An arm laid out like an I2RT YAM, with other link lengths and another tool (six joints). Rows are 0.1 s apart.
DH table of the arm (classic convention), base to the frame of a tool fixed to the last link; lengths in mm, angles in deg. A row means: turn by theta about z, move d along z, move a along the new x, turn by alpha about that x. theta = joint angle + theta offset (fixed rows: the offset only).
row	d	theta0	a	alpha
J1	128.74	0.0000	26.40	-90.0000
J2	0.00	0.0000	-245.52	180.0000
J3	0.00	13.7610	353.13	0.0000
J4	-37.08	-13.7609	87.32	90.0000
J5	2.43	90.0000	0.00	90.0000
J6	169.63	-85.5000	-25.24	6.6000
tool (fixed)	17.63	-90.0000	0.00	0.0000
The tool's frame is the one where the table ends.
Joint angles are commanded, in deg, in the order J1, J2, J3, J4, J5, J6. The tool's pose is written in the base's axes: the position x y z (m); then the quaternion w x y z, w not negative. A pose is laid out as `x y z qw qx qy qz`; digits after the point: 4 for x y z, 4 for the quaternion.
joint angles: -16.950, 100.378, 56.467, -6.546, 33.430, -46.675
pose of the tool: 0.4632 -0.2237 -0.0027 0.3429 0.5740 0.7299 -0.1418
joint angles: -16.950, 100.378, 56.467, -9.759, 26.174, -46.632
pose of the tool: 0.4658 -0.2040 -0.0206 0.3066 0.5620 0.7624 -0.0942
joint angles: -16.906, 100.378, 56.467, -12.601, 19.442, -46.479
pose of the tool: 0.4668 -0.1834 -0.0353 0.2721 0.5513 0.7872 -0.0479
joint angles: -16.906, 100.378, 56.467, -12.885, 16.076, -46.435
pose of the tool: 0.4708 -0.1739 -0.0394 0.2632 0.5455 0.7954 -0.0217
